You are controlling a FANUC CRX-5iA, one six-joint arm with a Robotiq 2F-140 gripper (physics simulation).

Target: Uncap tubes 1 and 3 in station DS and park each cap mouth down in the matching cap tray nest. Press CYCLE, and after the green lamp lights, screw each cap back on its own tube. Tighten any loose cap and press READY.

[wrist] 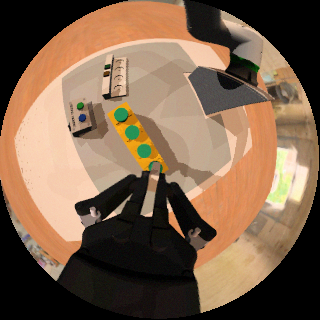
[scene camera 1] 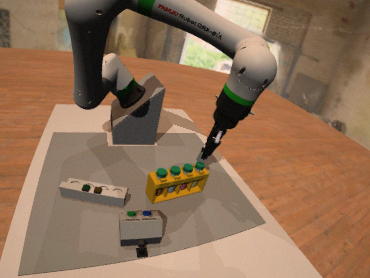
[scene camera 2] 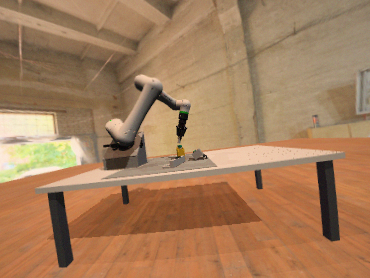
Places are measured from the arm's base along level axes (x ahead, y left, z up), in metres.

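Pixels of known places: gripper, fingertip midpoint: (wrist: pixel 155 168) (scene camera 1: pixel 200 160) (scene camera 2: pixel 178 143); arm's base, origin of the base link: (wrist: pixel 240 78) (scene camera 1: pixel 133 97).
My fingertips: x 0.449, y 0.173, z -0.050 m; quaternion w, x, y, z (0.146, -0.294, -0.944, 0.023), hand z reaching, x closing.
Observation:
For each thing: its top centre in the pictures, then the offset to it from my fingertips. "*": a spot on its surface instead.
- yellow rack, middle of its top: (wrist: pixel 137 141) (scene camera 1: pixel 181 171) (scene camera 2: pixel 179 147) dx +0.009, dy -0.070, dz -0.038 m
- end cap, middle of its top: (wrist: pixel 120 113) (scene camera 1: pixel 162 171) dx +0.020, dy -0.148, dz -0.020 m
- second cap, middle of its top: (wrist: pixel 131 131) (scene camera 1: pixel 175 168) dx +0.013, dy -0.096, dz -0.020 m
- third cap, middle of its top: (wrist: pixel 143 150) (scene camera 1: pixel 188 166) dx +0.006, dy -0.045, dz -0.020 m
- end, surface spot: (scene camera 1: pixel 200 165) * dx +0.006, dy +0.003, dz -0.018 m
- white cap tray, middle of its top: (scene camera 1: pixel 94 182) (wrist: pixel 113 67) (scene camera 2: pixel 174 157) dx -0.017, dy -0.366, dz -0.087 m
- button box, middle of its top: (scene camera 1: pixel 140 216) (wrist: pixel 72 113) (scene camera 2: pixel 196 148) dx +0.159, dy -0.247, dz -0.057 m
- green button, middle of its top: (scene camera 1: pixel 131 212) (wrist: pixel 78 104) dx +0.134, dy -0.267, dz -0.066 m
- blue button, middle of its top: (scene camera 1: pixel 147 211) (wrist: pixel 80 116) dx +0.139, dy -0.222, dz -0.066 m
- dark green square, surface spot: (scene camera 1: pixel 86 188) * dx +0.010, dy -0.391, dz -0.087 m
- brown square, surface spot: (scene camera 1: pixel 98 190) * dx +0.021, dy -0.353, dz -0.088 m
The yellow rack (scene camera 1: pixel 152 192) (scene camera 2: pixel 180 151) (wrist: pixel 143 136) holds a row of tubes, each under a green cap. Three caps stand clear of the fingers: an end cap (scene camera 1: pixel 161 173) (wrist: pixel 121 115), a second cap (scene camera 1: pixel 175 170) (wrist: pixel 132 132) and a third cap (scene camera 1: pixel 188 167) (wrist: pixel 144 150). The cap at the other end (scene camera 1: pixel 200 165) sits right below my gripper (scene camera 1: pixel 203 157) (wrist: pixel 155 168), which is shut and empty; the fingertips partly hide that cap in the wrist view. The white cap tray (scene camera 1: pixel 107 196) (wrist: pixel 124 75) shows four nests without caps.
The button box (scene camera 1: pixel 141 231) (wrist: pixel 86 124) has a green button (scene camera 1: pixel 131 213) (wrist: pixel 80 106) and a blue button (scene camera 1: pixel 147 213) (wrist: pixel 82 118). A dark green square (scene camera 1: pixel 86 188) and a brown square (scene camera 1: pixel 98 190) are on the cap tray's side. The robot's grey base (scene camera 1: pixel 135 125) (wrist: pixel 215 95) stands behind.

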